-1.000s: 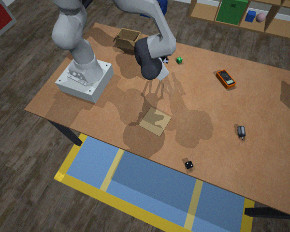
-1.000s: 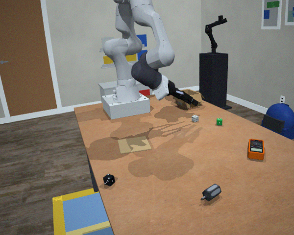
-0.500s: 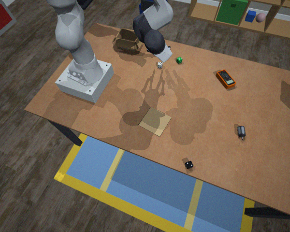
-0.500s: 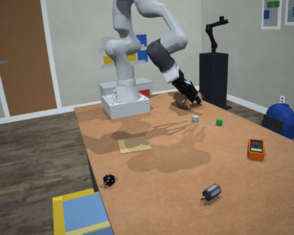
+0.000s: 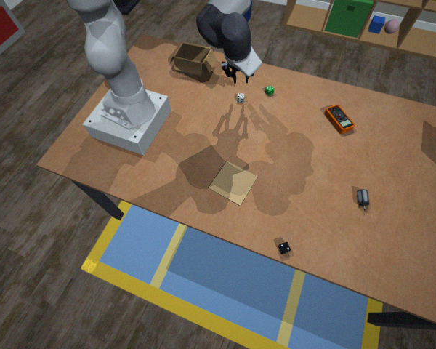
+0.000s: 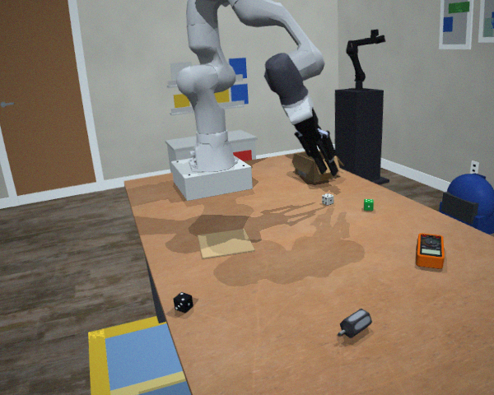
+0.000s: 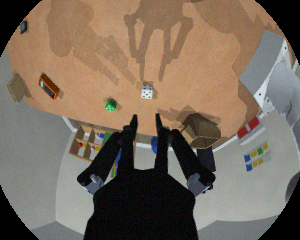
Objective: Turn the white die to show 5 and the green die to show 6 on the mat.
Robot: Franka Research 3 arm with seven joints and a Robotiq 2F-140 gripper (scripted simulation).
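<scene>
The white die is 120 mm below my hand. The rest, counted from my hand: tan mat (100 mm ahead, 410 mm to the right, 130 mm below); green die (120 mm ahead, 90 mm to the left, 120 mm below); cardboard box (280 mm behind, 140 mm to the left, 90 mm below).
</scene>
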